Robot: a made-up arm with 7 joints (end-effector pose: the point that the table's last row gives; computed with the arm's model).
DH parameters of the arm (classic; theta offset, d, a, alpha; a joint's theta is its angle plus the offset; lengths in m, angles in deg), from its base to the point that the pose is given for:
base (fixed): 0 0 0 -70
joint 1: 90 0 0 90
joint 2: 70 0 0 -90
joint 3: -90 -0.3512 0.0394 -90
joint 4: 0 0 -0.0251 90
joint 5: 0 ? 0 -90
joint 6: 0 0 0 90
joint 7: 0 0 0 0
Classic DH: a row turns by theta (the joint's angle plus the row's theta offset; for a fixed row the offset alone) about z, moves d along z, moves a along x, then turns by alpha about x.
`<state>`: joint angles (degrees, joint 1 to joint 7).
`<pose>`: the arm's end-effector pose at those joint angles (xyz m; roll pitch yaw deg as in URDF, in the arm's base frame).
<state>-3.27 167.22 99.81 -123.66 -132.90 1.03 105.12</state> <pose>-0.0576 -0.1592 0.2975 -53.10 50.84 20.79</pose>
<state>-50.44 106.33 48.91 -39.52 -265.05 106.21 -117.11</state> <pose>0.0015 0.4573 0.3030 86.82 -4.30 -108.04</pose>
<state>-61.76 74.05 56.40 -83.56 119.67 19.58 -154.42</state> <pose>0.1260 0.3863 0.2308 -173.18 0.54 -86.71</pose>
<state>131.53 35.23 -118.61 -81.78 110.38 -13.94 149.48</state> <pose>-0.2581 -0.2226 0.3263 -109.67 -58.30 6.64</pose>
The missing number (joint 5, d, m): -0.2073
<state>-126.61 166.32 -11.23 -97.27 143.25 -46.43 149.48</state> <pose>-0.3574 0.2072 0.1156 142.59 -65.98 44.51</pose>
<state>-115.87 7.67 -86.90 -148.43 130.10 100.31 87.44</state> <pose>0.1285 -0.2177 -0.0021 48.70 44.17 -51.31</pose>
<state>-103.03 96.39 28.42 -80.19 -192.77 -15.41 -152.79</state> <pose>-0.0611 0.3317 0.3357 -144.86 10.66 -130.89</pose>
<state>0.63 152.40 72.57 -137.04 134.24 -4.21 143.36</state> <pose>0.0628 -0.0677 0.2793 -72.16 16.78 15.25</pose>
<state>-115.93 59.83 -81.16 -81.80 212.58 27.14 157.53</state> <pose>0.4011 -0.0085 0.2483 102.35 26.40 -164.66</pose>
